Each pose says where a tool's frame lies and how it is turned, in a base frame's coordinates. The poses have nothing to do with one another.
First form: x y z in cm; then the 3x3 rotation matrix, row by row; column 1 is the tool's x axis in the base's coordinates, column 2 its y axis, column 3 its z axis. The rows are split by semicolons.
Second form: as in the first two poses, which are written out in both.
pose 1, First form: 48.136, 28.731, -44.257; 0.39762, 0.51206, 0.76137; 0.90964, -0.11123, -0.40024; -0.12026, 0.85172, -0.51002
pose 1, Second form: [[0.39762, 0.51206, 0.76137, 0.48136], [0.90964, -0.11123, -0.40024, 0.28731], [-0.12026, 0.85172, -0.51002, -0.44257], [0, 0, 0, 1]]
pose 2, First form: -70.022, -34.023, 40.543; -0.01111, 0.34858, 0.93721; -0.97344, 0.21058, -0.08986; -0.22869, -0.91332, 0.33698
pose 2, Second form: [[-0.01111, 0.34858, 0.93721, -0.70022], [-0.97344, 0.21058, -0.08986, -0.34023], [-0.22869, -0.91332, 0.33698, 0.40543], [0, 0, 0, 1]]
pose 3, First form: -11.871, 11.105, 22.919; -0.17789, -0.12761, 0.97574; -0.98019, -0.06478, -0.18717; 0.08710, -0.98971, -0.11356
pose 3, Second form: [[-0.17789, -0.12761, 0.97574, -0.11871], [-0.98019, -0.06478, -0.18717, 0.11105], [0.08710, -0.98971, -0.11356, 0.22919], [0, 0, 0, 1]]
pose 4, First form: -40.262, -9.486, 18.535; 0.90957, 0.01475, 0.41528; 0.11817, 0.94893, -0.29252; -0.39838, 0.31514, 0.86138
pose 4, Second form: [[0.90957, 0.01475, 0.41528, -0.40262], [0.11817, 0.94893, -0.29252, -0.09486], [-0.39838, 0.31514, 0.86138, 0.18535], [0, 0, 0, 1]]
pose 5, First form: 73.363, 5.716, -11.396; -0.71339, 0.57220, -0.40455; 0.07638, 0.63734, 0.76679; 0.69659, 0.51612, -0.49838
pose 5, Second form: [[-0.71339, 0.57220, -0.40455, 0.73363], [0.07638, 0.63734, 0.76679, 0.05716], [0.69659, 0.51612, -0.49838, -0.11396], [0, 0, 0, 1]]
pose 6, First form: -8.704, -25.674, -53.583; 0.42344, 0.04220, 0.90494; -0.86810, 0.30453, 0.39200; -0.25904, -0.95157, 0.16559
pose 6, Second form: [[0.42344, 0.04220, 0.90494, -0.08704], [-0.86810, 0.30453, 0.39200, -0.25674], [-0.25904, -0.95157, 0.16559, -0.53583], [0, 0, 0, 1]]
